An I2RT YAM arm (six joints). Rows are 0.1 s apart.
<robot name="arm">
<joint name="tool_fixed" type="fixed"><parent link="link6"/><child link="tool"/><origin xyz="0 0 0" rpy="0 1.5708 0"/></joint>
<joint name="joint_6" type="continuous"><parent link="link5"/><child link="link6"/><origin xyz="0.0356 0 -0.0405"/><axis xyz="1 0 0"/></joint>
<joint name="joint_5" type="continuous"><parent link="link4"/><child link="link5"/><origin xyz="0.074 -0.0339 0.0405"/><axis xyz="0 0 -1"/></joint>
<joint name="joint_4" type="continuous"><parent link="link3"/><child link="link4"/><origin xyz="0.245 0.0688 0.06"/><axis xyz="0 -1 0"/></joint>
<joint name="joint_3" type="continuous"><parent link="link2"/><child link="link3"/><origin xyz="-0.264 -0.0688 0"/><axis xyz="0 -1 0"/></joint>
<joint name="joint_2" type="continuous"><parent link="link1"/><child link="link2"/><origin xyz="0.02 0.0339 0.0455"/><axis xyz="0 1 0"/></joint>
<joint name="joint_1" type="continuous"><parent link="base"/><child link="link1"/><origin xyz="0 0 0.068"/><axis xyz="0 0 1"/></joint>
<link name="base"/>
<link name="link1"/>
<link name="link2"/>
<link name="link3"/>
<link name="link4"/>
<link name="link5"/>
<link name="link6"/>
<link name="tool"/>
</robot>
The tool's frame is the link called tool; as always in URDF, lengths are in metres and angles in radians. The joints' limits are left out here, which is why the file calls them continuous.
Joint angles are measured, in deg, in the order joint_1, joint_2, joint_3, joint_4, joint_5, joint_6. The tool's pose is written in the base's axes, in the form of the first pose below.
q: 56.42 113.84 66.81 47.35 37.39 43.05
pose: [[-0.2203 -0.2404 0.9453 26.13], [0.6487 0.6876 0.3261 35.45], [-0.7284 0.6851 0.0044 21.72], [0 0 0 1]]
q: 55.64 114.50 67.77 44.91 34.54 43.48
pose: [[-0.2608 -0.2490 0.9327 26.75], [0.6228 0.6948 0.3597 35.54], [-0.7376 0.6747 -0.0262 21.32], [0 0 0 1]]
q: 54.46 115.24 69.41 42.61 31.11 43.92
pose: [[-0.2988 -0.2632 0.9173 27.69], [0.6035 0.6925 0.3952 35.60], [-0.7393 0.6717 -0.0481 21.25], [0 0 0 1]]
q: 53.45 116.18 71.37 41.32 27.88 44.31
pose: [[-0.3278 -0.2839 0.9011 28.60], [0.5946 0.6791 0.4303 35.79], [-0.7341 0.6769 -0.0538 21.39], [0 0 0 1]]
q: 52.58 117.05 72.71 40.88 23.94 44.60
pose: [[-0.3630 -0.3158 0.8766 29.32], [0.5817 0.6581 0.4780 35.94], [-0.7279 0.6834 -0.0552 21.39], [0 0 0 1]]
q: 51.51 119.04 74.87 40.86 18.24 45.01
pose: [[-0.4136 -0.3627 0.8351 30.33], [0.5591 0.6228 0.5473 36.35], [-0.7186 0.6933 -0.0548 21.04], [0 0 0 1]]
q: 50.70 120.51 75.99 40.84 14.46 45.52
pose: [[-0.4505 -0.3854 0.8053 31.03], [0.5404 0.6003 0.5896 36.51], [-0.7107 0.7008 -0.0622 20.50], [0 0 0 1]]
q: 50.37 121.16 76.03 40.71 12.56 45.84
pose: [[-0.4743 -0.3921 0.7882 31.24], [0.5251 0.5926 0.6108 36.51], [-0.7066 0.7036 -0.0752 19.97], [0 0 0 1]]
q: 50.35 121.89 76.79 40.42 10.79 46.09
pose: [[-0.4952 -0.4045 0.7689 31.37], [0.5115 0.5796 0.6344 36.80], [-0.7022 0.7074 -0.0802 19.76], [0 0 0 1]]
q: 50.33 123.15 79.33 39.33 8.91 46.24
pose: [[-0.5126 -0.4217 0.7479 31.80], [0.4997 0.5619 0.6592 37.48], [-0.6983 0.7116 -0.0773 19.96], [0 0 0 1]]
